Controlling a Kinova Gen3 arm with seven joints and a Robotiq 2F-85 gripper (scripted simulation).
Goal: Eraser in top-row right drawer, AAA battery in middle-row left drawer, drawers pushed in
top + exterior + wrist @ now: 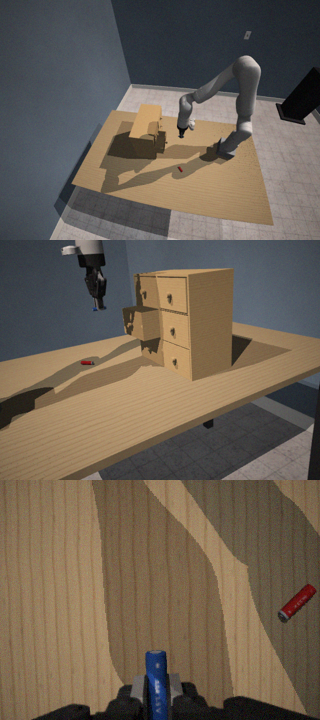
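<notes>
My hand is 1 cm above the AAA battery. Round my hand: dark red battery 5 cm behind, 16 cm to the left, 24 cm below; white eraser 28 cm ahead, 9 cm to the right, 2 cm below.
</notes>
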